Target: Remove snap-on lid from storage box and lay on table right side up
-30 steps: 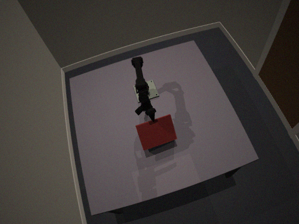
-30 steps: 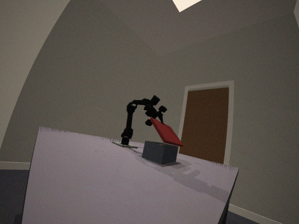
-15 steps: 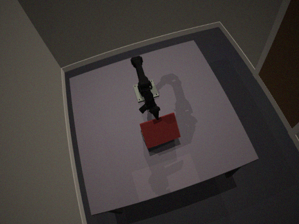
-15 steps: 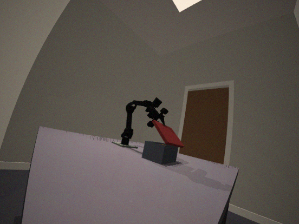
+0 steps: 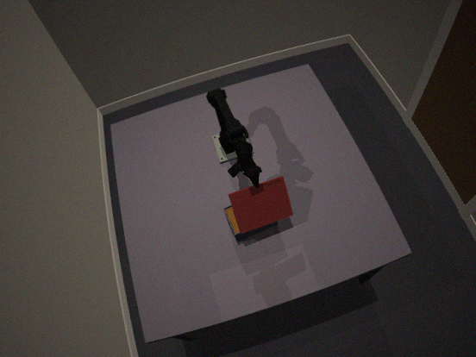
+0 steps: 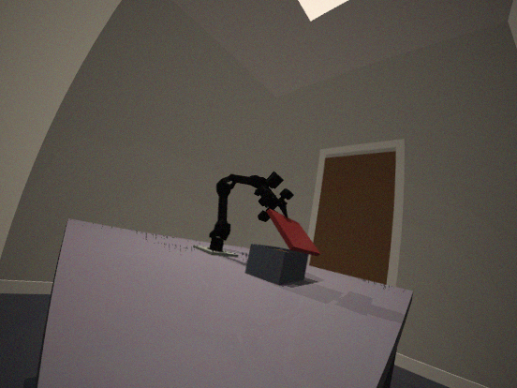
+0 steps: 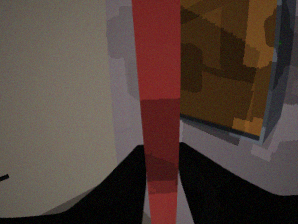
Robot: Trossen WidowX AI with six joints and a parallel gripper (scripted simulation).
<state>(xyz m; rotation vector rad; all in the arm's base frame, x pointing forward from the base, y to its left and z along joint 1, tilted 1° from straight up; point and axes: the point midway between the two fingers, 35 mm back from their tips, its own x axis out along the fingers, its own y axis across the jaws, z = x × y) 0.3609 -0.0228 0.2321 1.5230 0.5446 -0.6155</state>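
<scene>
Right now the red lid is 6 cm ahead of my gripper tip, 1 cm to the right of it and 5 cm below it. The rest, counted from my gripper tip: grey storage box 4 cm ahead, 6 cm to the right, 18 cm below.
</scene>
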